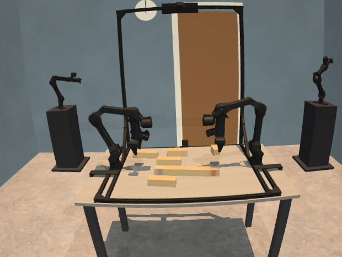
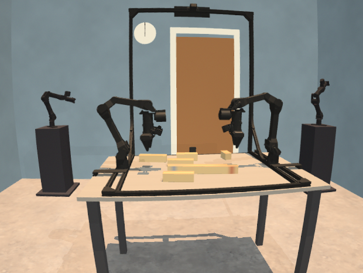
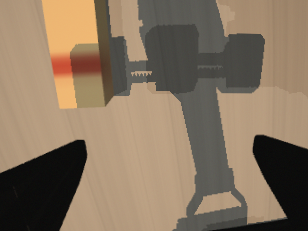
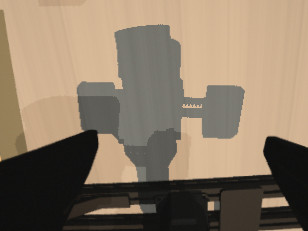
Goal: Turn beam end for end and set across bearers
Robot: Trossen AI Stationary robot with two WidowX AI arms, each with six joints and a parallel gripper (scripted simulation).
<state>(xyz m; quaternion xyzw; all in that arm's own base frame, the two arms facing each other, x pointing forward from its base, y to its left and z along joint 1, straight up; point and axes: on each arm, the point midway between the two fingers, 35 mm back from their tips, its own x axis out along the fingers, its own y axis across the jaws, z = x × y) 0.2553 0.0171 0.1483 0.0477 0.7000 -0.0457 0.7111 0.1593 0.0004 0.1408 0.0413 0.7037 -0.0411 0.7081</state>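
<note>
Now: the beam 30 cm to the left of my right hand, 14 cm below it and 7 cm ahead of it.
</note>
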